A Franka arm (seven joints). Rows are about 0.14 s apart.
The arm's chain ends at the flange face. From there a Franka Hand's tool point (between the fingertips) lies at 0.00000 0.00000 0.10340 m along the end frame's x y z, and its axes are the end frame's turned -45 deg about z.
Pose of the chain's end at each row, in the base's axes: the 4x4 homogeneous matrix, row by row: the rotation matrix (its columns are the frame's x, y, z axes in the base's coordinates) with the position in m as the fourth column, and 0 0 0 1 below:
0.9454 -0.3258 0.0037 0.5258; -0.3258 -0.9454 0.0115 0.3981; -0.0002 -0.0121 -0.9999 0.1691; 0 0 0 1
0.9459 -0.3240 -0.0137 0.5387; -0.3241 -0.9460 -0.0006 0.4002; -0.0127 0.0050 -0.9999 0.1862; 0 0 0 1
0.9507 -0.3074 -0.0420 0.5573; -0.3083 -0.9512 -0.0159 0.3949; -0.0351 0.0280 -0.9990 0.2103; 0 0 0 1
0.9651 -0.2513 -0.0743 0.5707; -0.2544 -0.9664 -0.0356 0.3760; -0.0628 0.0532 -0.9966 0.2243; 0 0 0 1
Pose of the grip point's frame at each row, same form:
0.8989 0.4381 0.0037 0.5262; 0.4381 -0.8989 0.0115 0.3993; 0.0084 -0.0087 -0.9999 0.0657; 0 0 0 1
0.8980 0.4397 -0.0137 0.5373; 0.4397 -0.8981 -0.0006 0.4001; -0.0125 -0.0054 -0.9999 0.0828; 0 0 0 1
0.8896 0.4549 -0.0420 0.5530; 0.4546 -0.8906 -0.0159 0.3933; -0.0446 -0.0050 -0.9990 0.1070; 0 0 0 1
0.8601 0.5047 -0.0743 0.5630; 0.5035 -0.8632 -0.0356 0.3723; -0.0820 -0.0068 -0.9966 0.1213; 0 0 0 1

